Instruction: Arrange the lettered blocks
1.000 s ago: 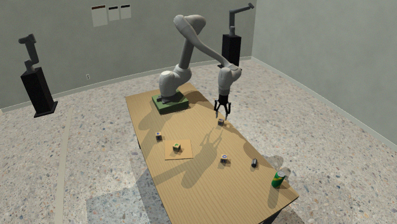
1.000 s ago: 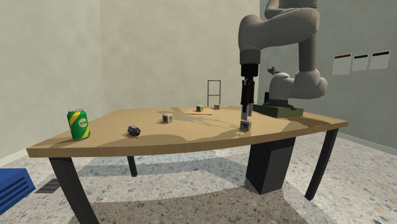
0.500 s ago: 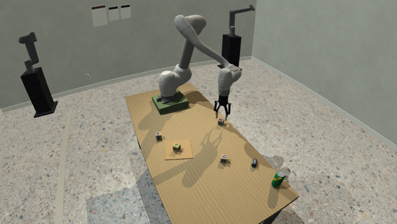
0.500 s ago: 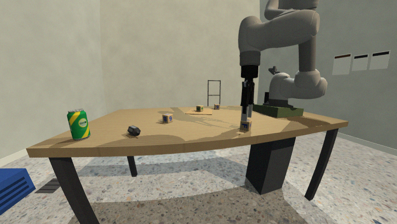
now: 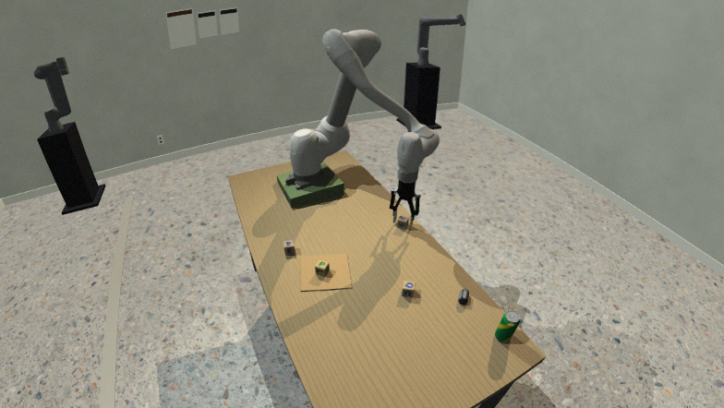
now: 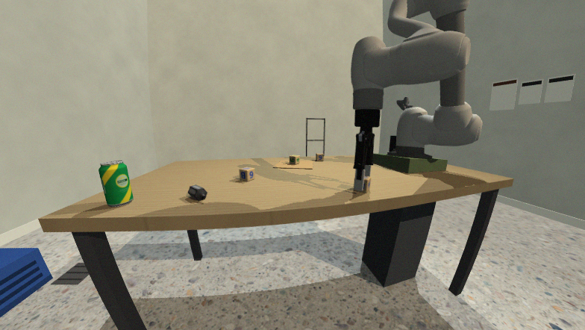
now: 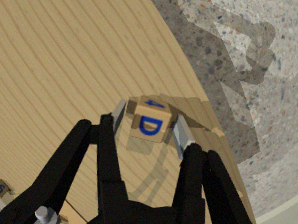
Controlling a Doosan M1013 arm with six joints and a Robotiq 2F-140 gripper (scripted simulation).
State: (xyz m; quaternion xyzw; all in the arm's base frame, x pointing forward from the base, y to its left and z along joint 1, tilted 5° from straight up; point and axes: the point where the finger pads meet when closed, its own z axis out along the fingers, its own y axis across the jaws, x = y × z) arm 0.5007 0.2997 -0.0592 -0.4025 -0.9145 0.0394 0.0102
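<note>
Now: hand 20 mm above the D block. Also, from my hand: blue-lettered block: 380 mm ahead, 190 mm to the right, 20 mm below; then tan mat: 150 mm ahead, 440 mm to the right, 40 mm below; then black object: 510 mm ahead, 20 mm below.
</note>
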